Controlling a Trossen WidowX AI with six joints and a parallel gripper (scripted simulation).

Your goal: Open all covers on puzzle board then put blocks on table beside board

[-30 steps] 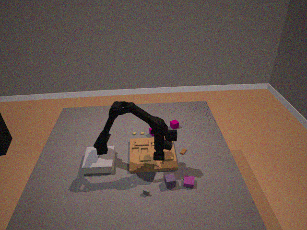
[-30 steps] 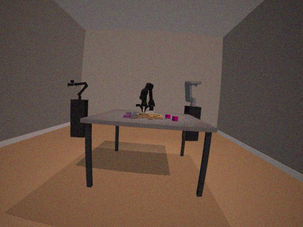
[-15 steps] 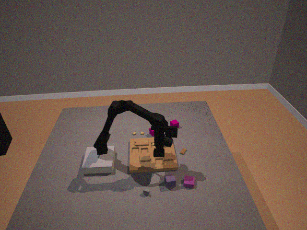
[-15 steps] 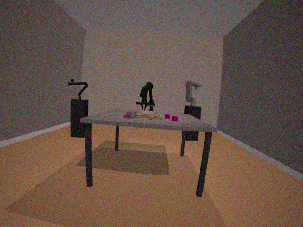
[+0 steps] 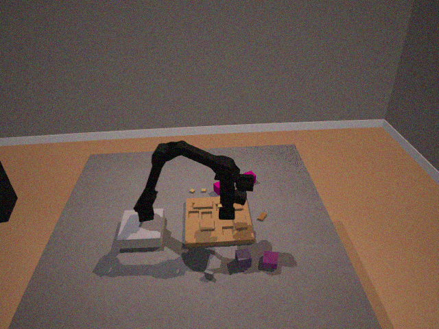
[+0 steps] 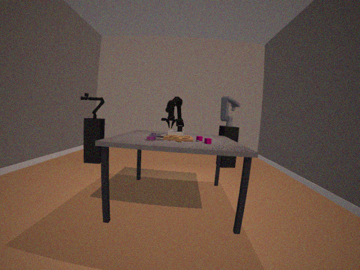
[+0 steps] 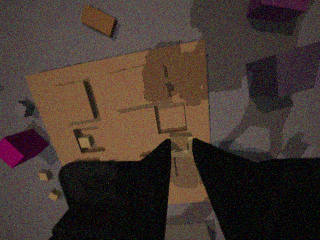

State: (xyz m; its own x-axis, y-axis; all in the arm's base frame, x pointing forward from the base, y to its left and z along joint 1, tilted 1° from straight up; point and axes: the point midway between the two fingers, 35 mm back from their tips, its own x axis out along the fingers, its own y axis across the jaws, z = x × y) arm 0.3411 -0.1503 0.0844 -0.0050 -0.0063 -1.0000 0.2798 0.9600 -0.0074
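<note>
Right now the tan puzzle board is 1 cm behind my gripper tip, 11 cm to the left of it and 9 cm below it. The rest, counted from my gripper tip: small tan piece (18 cm ahead, 6 cm to the left, 10 cm below); small grey piece (13 cm behind, 20 cm to the right, 9 cm below); purple block (2 cm ahead, 16 cm to the right, 8 cm below).
</note>
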